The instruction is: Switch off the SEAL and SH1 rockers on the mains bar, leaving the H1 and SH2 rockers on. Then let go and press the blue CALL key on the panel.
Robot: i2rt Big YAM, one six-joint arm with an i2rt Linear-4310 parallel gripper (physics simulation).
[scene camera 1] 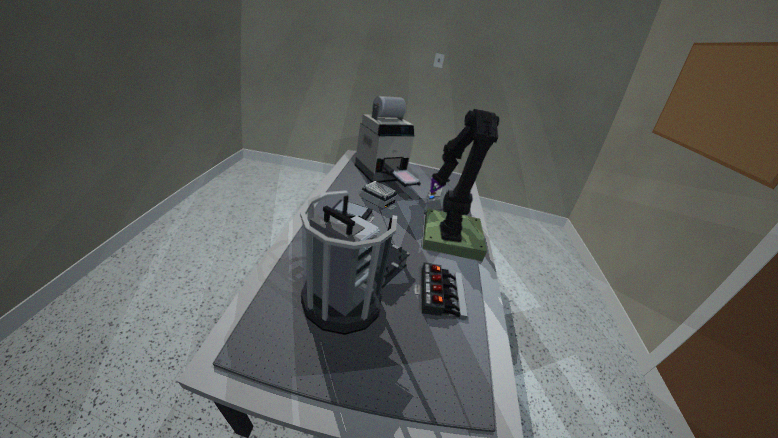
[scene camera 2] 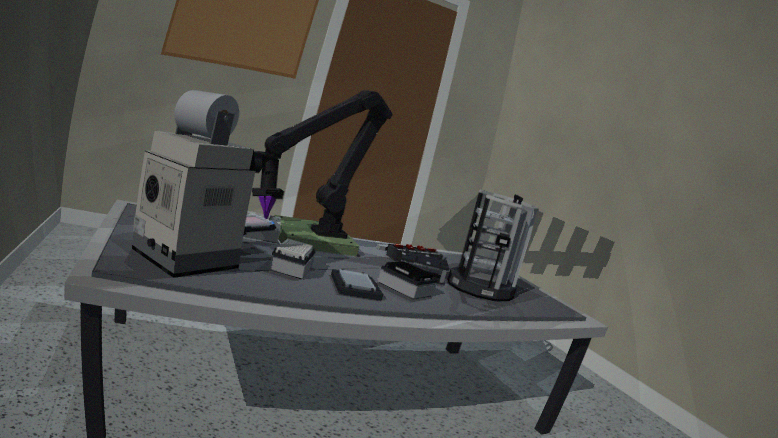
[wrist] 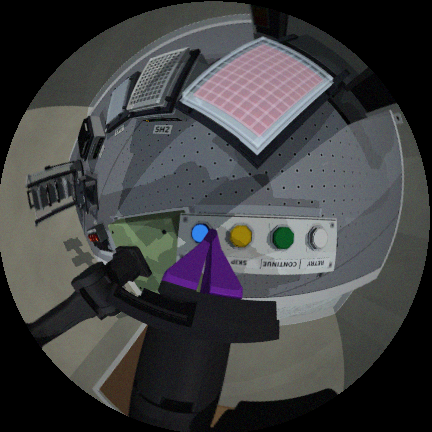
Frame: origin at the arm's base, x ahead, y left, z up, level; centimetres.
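Seen in the pictures: gripper, fingertip midpoint: [scene camera 1: 431, 192] [scene camera 2: 265, 219] [wrist: 211, 232]; arm's base at its link origin: [scene camera 1: 450, 233] [scene camera 2: 328, 233] [wrist: 133, 259].
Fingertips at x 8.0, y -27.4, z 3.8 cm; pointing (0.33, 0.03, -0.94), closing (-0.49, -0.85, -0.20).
Pixels of each thing's top centre, then the offset from my fingertips to it. "pt": a spot on its surface instead.
- button panel at its top centre: [wrist: 260, 263] [scene camera 2: 250, 212] [scene camera 1: 438, 189] dx -4.2, dy -4.8, dz +0.6 cm
- blue CALL key at its top centre: [wrist: 198, 237] dx -0.7, dy +2.2, dz -0.6 cm
- mains bar at a spot on its surface: [scene camera 1: 428, 314] pt dx +2.3, dy +71.1, dz -7.7 cm
- pink plate at its top centre: [wrist: 263, 70] [scene camera 2: 251, 218] [scene camera 1: 405, 175] dx +13.5, dy -8.9, dz +2.7 cm
- tall printer-like machine at its top centre: [scene camera 2: 214, 93] [scene camera 1: 392, 97] dx +27.9, dy -30.8, dz +37.8 cm
- round rack at a spot on its surface: [scene camera 1: 341, 325] pt dx +28.4, dy +83.4, dz -3.9 cm
My gripper [scene camera 1: 432, 192] [scene camera 2: 266, 217] [wrist: 211, 232] is shut and empty, its purple fingertips pointing down over the button panel [wrist: 262, 235]. In the wrist view the tips overlap the right edge of the blue CALL key [wrist: 200, 233]; whether they touch it is not clear. The CALL label is hidden behind the fingers. The mains bar [scene camera 1: 428, 314] stands beyond the arm's base. Its two end rockers, one [scene camera 1: 436, 268] nearest the base and one [scene camera 1: 438, 298] farthest, glow bright orange. The two middle rockers [scene camera 1: 436, 277] [scene camera 1: 437, 287] are darker red. Their labels are not legible.
Yellow [wrist: 241, 236], green [wrist: 283, 237] and white [wrist: 318, 237] keys sit beside the blue one. A pink plate [wrist: 262, 90] rests on the tray of the tall printer-like machine [scene camera 2: 212, 217]. The green base [scene camera 1: 451, 247] adjoins the panel. A round rack [scene camera 1: 341, 325] stands farther off.
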